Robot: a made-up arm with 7 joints.
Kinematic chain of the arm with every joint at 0, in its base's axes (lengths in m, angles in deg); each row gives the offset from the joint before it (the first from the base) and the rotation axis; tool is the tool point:
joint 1: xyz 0 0.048 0 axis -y
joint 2: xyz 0 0.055 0 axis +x
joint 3: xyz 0 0 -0.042 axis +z
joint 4: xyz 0 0 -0.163 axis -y
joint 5: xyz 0 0 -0.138 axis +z
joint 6: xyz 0 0 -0.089 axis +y
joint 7: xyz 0 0 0 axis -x
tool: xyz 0 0 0
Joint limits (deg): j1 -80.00..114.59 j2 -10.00..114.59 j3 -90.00..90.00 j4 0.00..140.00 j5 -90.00..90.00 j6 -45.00..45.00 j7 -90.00..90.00
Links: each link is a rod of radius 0.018 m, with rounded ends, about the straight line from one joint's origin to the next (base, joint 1, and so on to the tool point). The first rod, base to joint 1, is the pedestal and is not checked.
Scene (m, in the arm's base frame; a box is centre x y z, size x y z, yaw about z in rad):
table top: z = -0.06
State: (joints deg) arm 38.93 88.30 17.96 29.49 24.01 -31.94 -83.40
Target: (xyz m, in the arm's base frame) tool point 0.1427 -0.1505 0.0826
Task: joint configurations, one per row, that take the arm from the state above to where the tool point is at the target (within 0.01 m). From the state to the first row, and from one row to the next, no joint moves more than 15 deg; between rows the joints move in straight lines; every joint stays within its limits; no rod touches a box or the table.
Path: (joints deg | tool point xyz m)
1: 49.74 88.10 7.31 42.74 24.01 -31.94 -83.40 | 0.0932 0.4752 0.1213
2: 60.55 87.89 -3.34 56.00 24.01 -31.94 -83.40 | 0.1126 0.4343 0.1522
3: 71.36 87.69 -13.98 69.25 24.01 -31.94 -83.40 | 0.1253 0.3861 0.1751
4: 82.16 87.48 -24.63 82.50 24.01 -31.94 -83.40 | 0.1310 0.3333 0.1885
5: 92.97 87.28 -35.28 95.75 24.01 -31.94 -83.40 | 0.1292 0.2789 0.1913
6: 103.78 87.08 -45.93 109.01 24.01 -31.94 -83.40 | 0.1205 0.2260 0.1833
7: 114.59 86.87 -56.58 122.26 24.01 -31.94 -83.40 | 0.1056 0.1780 0.1646
8: 113.04 73.03 -59.67 117.84 24.01 -31.94 -83.40 | 0.1394 0.1471 0.1694
9: 111.49 59.19 -62.76 113.41 24.01 -31.94 -83.40 | 0.1678 0.1067 0.1685
10: 109.95 45.35 -65.86 108.99 24.01 -31.94 -83.40 | 0.1877 0.0586 0.1615
11: 108.40 31.52 -68.95 104.57 24.01 -31.94 -83.40 | 0.1964 0.0055 0.1485
12: 106.85 17.68 -72.04 100.14 24.01 -31.94 -83.40 | 0.1923 -0.0494 0.1302
13: 105.30 3.84 -75.14 95.72 24.01 -31.94 -83.40 | 0.1743 -0.1026 0.1077
14: 103.76 -10.00 -78.23 91.30 24.01 -31.94 -83.40 | 0.1427 -0.1505 0.0826

